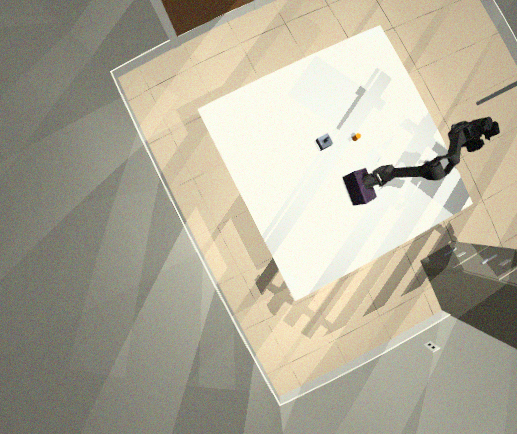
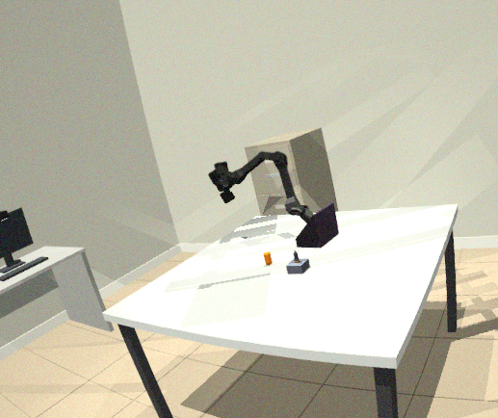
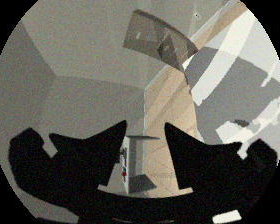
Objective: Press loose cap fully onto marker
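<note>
Now: the orange cap 37 cm ahead of my gripper tip, 43 cm to the left of it and 26 cm below it. Also, from my gripper tip: grey holder block 44 cm ahead, 62 cm to the left, 27 cm below.
</note>
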